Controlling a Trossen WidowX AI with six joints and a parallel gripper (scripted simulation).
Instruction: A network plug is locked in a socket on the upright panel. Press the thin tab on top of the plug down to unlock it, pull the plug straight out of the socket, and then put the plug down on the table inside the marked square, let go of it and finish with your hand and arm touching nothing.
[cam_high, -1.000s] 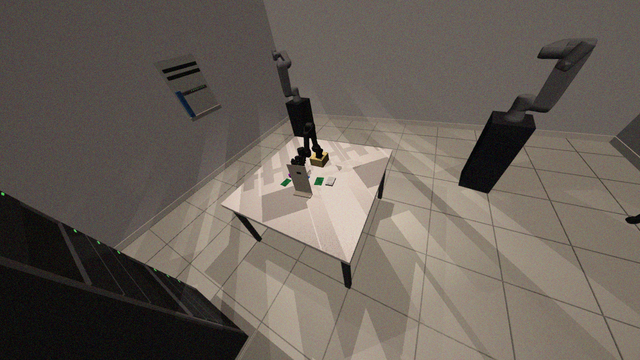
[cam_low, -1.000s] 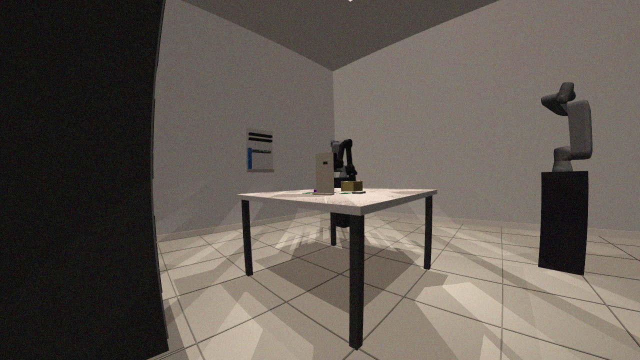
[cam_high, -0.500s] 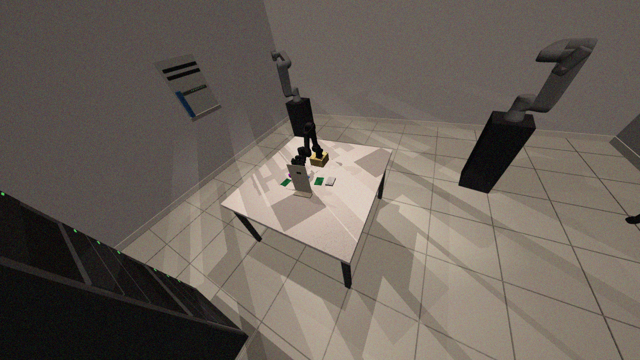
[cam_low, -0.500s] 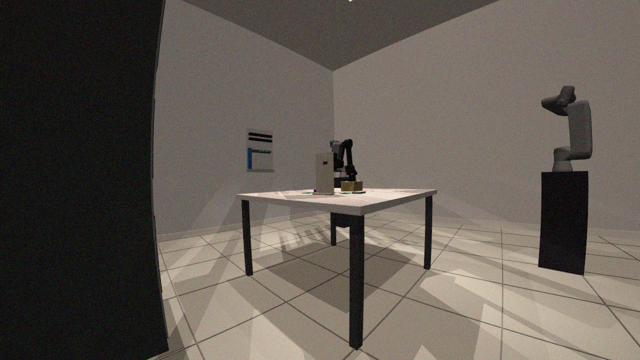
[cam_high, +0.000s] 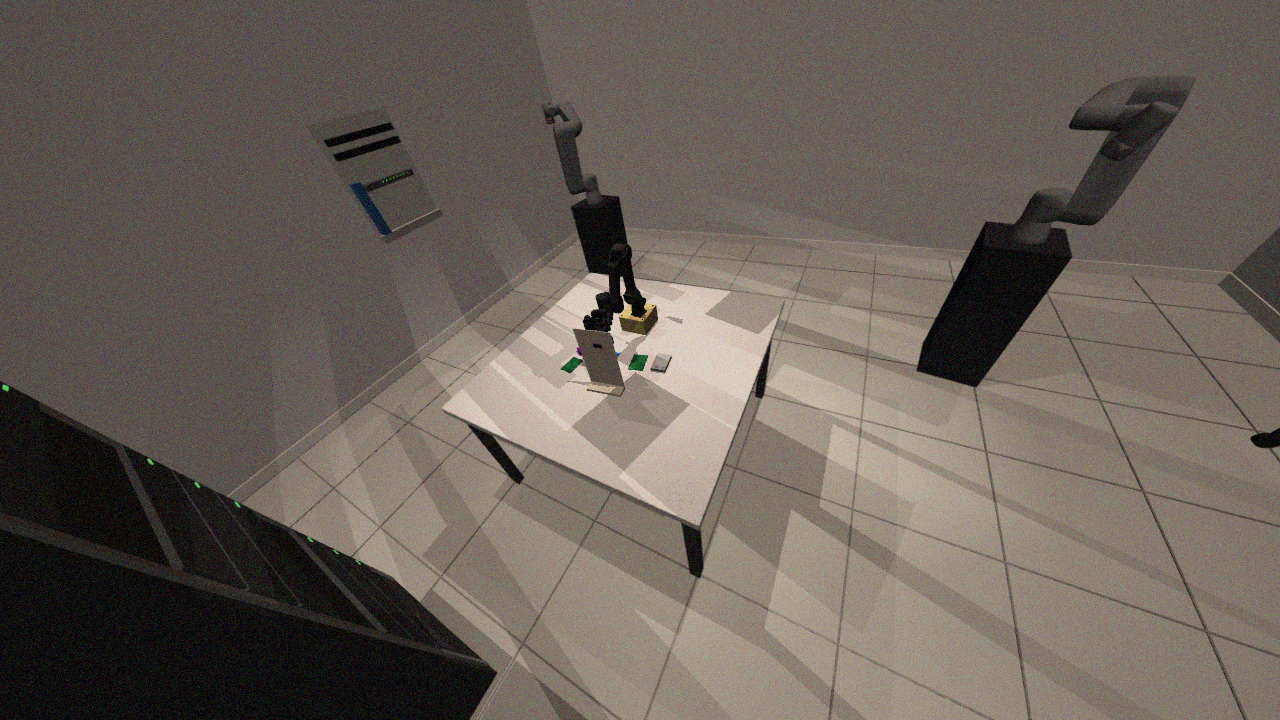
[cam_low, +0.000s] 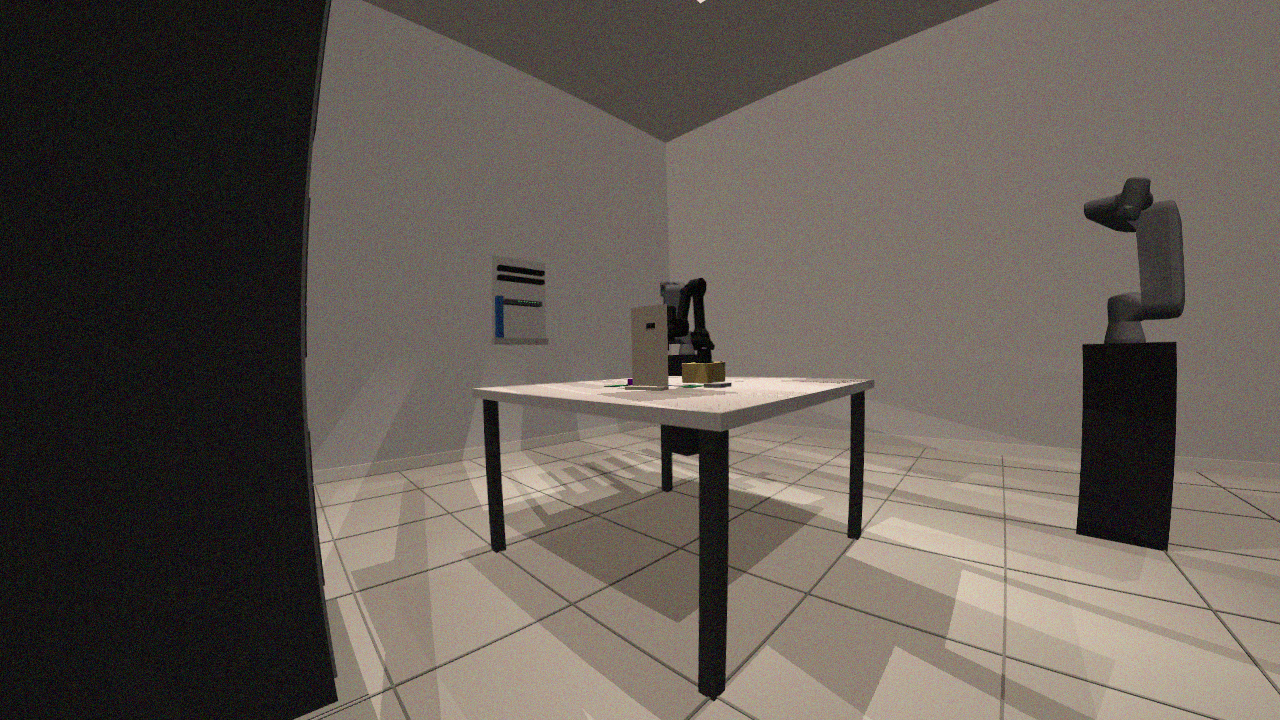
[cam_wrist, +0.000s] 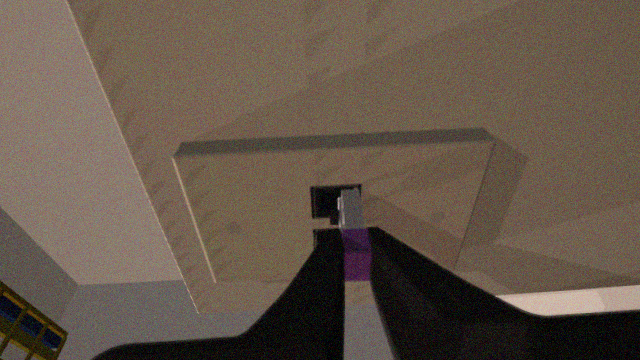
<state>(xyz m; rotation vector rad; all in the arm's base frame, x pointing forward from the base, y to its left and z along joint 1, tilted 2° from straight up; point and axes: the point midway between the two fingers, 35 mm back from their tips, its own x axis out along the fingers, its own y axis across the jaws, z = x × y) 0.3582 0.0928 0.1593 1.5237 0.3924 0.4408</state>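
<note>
The blue marked square lies 100 mm behind my gripper tip, 130 mm to the right of it and 240 mm below it. From my gripper tip the other things lie so: grey piece (200 mm behind, 150 mm to the left, 230 mm below); upright panel (40 mm ahead, 20 mm to the left, 90 mm below); network plug (right at my gripper tip).
</note>
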